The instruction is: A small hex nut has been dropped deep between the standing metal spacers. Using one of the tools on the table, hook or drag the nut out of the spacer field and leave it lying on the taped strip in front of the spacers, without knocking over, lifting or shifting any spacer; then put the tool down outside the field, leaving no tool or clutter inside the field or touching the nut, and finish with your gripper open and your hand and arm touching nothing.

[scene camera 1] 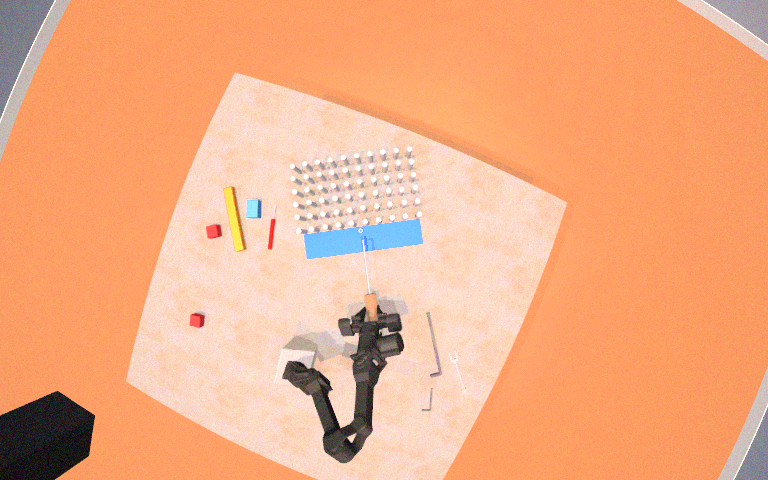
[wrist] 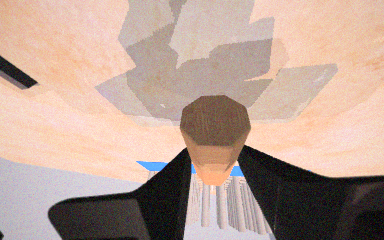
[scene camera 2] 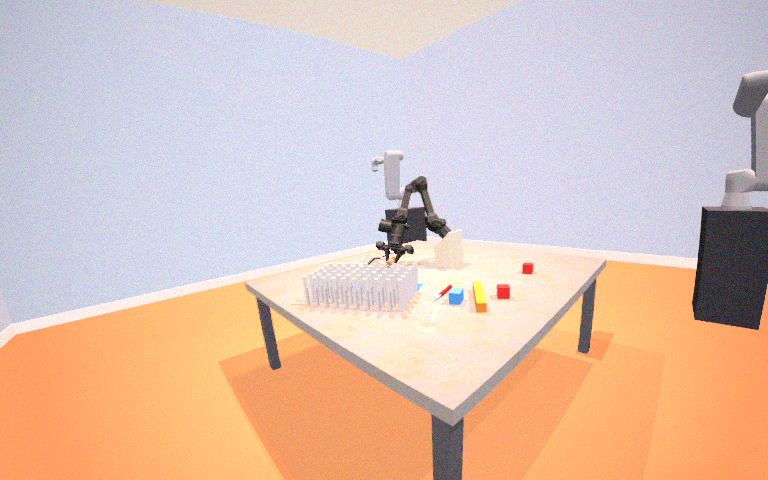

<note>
I see my gripper, a yellow bar and a blue taped strip.
My gripper shows as well in the wrist view.
</note>
